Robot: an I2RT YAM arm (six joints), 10 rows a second.
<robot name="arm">
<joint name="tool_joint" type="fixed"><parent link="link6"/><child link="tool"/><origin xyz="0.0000 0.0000 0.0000" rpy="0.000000 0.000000 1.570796"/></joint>
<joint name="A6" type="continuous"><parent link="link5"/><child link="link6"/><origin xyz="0.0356 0.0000 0.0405" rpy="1.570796 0.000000 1.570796"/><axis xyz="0 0 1"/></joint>
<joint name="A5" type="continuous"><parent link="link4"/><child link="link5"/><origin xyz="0.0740 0.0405 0.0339" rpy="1.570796 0.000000 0.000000"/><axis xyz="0 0 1"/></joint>
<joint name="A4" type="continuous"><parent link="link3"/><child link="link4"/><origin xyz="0.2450 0.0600 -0.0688"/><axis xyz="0 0 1"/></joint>
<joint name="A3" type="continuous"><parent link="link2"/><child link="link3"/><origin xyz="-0.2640 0.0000 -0.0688" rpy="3.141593 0.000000 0.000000"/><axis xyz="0 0 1"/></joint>
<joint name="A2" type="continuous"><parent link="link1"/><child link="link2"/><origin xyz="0.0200 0.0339 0.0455" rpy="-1.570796 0.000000 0.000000"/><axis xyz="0 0 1"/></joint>
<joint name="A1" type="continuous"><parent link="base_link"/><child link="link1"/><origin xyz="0.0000 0.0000 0.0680"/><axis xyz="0 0 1"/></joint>
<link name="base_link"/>
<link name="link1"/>
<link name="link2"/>
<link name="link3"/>
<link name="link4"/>
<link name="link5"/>
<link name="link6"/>
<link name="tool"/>
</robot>
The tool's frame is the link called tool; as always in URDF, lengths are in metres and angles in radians. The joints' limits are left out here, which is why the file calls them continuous.
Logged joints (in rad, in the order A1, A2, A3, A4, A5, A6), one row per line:
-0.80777, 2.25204, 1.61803, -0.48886, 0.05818, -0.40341
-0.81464, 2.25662, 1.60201, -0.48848, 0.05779, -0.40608
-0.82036, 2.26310, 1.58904, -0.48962, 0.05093, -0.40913
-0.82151, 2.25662, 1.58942, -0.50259, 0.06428, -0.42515
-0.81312, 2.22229, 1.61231, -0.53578, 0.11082, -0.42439
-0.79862, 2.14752, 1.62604, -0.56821, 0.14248, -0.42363
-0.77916, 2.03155, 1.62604, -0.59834, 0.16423, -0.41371
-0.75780, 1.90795, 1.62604, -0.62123, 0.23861, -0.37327
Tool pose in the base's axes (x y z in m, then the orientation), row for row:
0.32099, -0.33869, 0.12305, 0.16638, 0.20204, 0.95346, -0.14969
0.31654, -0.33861, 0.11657, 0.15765, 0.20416, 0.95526, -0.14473
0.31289, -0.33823, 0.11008, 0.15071, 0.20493, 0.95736, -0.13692
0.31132, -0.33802, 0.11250, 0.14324, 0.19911, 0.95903, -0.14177
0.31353, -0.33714, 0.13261, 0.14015, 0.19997, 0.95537, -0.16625
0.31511, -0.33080, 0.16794, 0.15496, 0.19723, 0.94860, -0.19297
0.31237, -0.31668, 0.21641, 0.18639, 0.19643, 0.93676, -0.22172
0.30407, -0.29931, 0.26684, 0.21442, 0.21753, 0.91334, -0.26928
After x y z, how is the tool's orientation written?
As a quaternion, w x y z.
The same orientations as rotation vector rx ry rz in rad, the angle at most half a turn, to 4 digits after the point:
0.5752, 2.7145, -0.4262
0.5840, 2.7328, -0.4140
0.5885, 2.7494, -0.3932
0.5742, 2.7657, -0.4088
0.5777, 2.7599, -0.4803
0.5651, 2.7178, -0.5529
0.5531, 2.6379, -0.6244
0.6034, 2.5335, -0.7470

